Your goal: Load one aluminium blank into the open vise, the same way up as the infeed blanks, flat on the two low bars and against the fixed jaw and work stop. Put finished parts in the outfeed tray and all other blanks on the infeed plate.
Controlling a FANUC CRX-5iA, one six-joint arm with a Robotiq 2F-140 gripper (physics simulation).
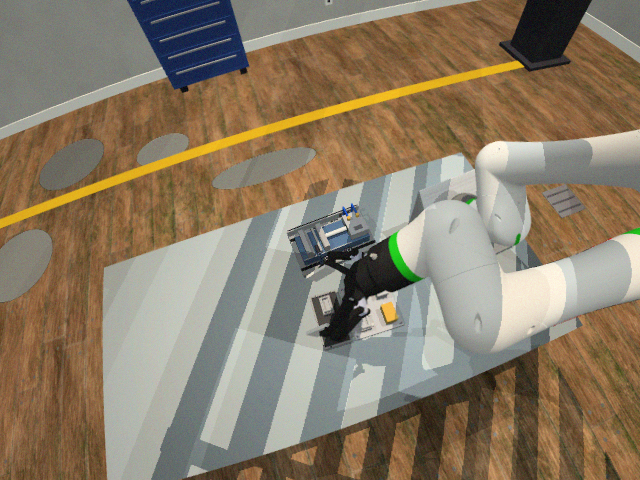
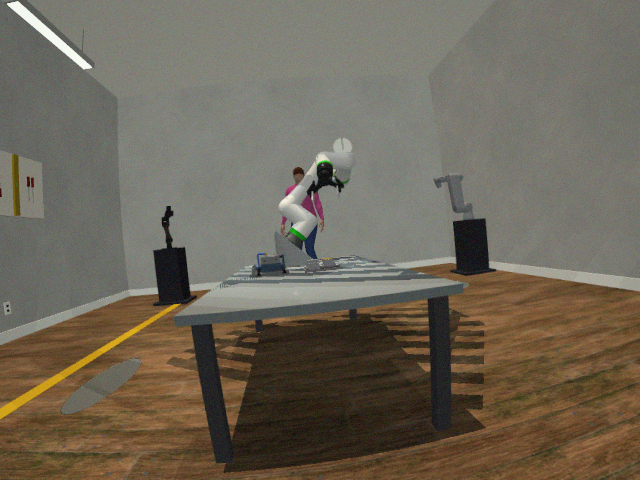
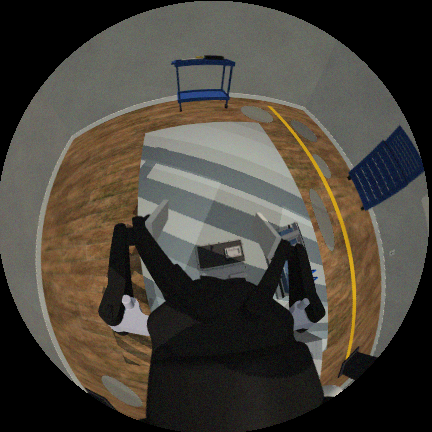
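Pixels of known places: gripper, fingertip midpoint: [image 1: 311, 305] [image 2: 325, 199] [image 3: 211, 215]; arm's base, origin of the base link: [image 2: 291, 243].
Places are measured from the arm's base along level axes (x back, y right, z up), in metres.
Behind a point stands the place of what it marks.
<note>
My gripper [image 1: 326, 296] [image 2: 325, 191] @[x -0.582, y -0.214, z 0.221 m] [image 3: 211, 215] @[x -0.582, y -0.214, z 0.221 m] is open and empty. It hangs above the table with its fingers spread over the trays and the vise's near side. The blue and grey vise [image 1: 309, 245] @[x -0.540, y 0.083, z -0.051 m] [image 2: 271, 264] @[x -0.579, y 0.097, z -0.089 m] [image 3: 288, 235] @[x -0.550, y 0.096, z -0.050 m] stands open, with a pale bar across its blue bed. The dark outfeed tray [image 1: 317, 311] @[x -0.579, y -0.128, z -0.140 m] [image 3: 209, 258] @[x -0.533, y -0.212, z -0.140 m] holds a light block with a recess [image 1: 325, 304] @[x -0.546, y -0.119, z -0.119 m] [image 3: 233, 251] @[x -0.542, y -0.118, z -0.119 m]. The infeed plate [image 1: 383, 328] @[x -0.384, y -0.253, z -0.137 m] bears a light blank [image 1: 367, 323] @[x -0.432, y -0.225, z -0.117 m] and a yellow block [image 1: 388, 312] @[x -0.355, y -0.215, z -0.102 m]. The arm and fingers hide parts of the plate and vise.
The striped table [image 1: 155, 330] @[x -1.179, y -0.025, z -0.146 m] [image 2: 310, 299] @[x -1.339, y -0.072, z -0.146 m] [image 3: 215, 140] @[x -1.177, y -0.069, z -0.146 m] carries the vise, the trays and the arm's grey mount [image 1: 439, 191] @[x -0.077, y 0.072, z 0.073 m] [image 2: 289, 250] @[x -0.143, y 0.011, z -0.043 m]. Blue handles [image 1: 348, 209] @[x -0.352, y 0.211, z -0.098 m] rise at the vise's far end. A blue cart [image 3: 204, 95] and a blue drawer cabinet [image 1: 191, 36] stand beyond the table.
</note>
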